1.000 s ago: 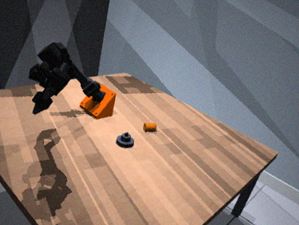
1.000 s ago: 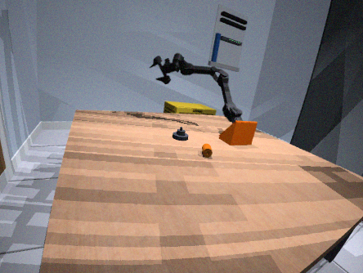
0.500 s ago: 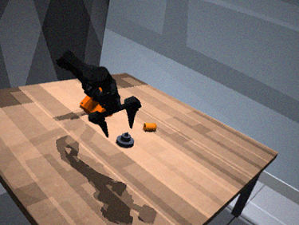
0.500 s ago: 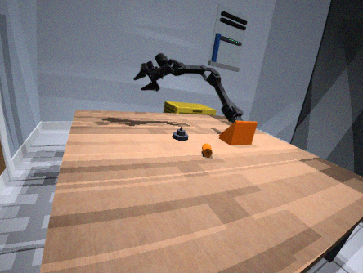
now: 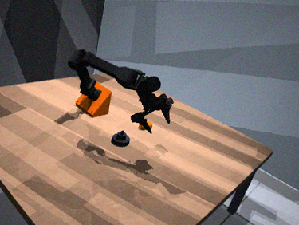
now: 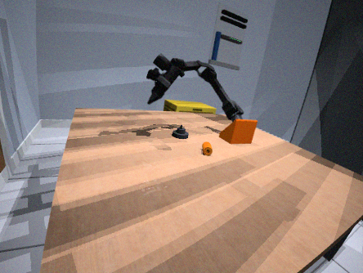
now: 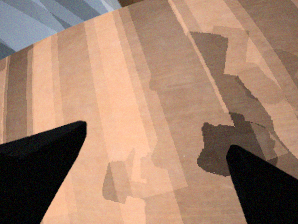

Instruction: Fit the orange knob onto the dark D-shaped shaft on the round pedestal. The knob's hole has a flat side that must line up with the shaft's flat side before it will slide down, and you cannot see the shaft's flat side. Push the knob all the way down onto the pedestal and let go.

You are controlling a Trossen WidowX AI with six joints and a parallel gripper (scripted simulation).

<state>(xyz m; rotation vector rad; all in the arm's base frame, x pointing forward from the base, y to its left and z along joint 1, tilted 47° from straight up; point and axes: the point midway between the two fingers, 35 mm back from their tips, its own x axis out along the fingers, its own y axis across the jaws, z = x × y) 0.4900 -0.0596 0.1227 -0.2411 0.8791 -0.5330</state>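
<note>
The orange knob lies 200 mm behind my gripper tip, 220 mm to the left of it and 150 mm below it. From my gripper tip the other things lie so: round pedestal 190 mm behind, 10 mm to the left, 140 mm below.
</note>
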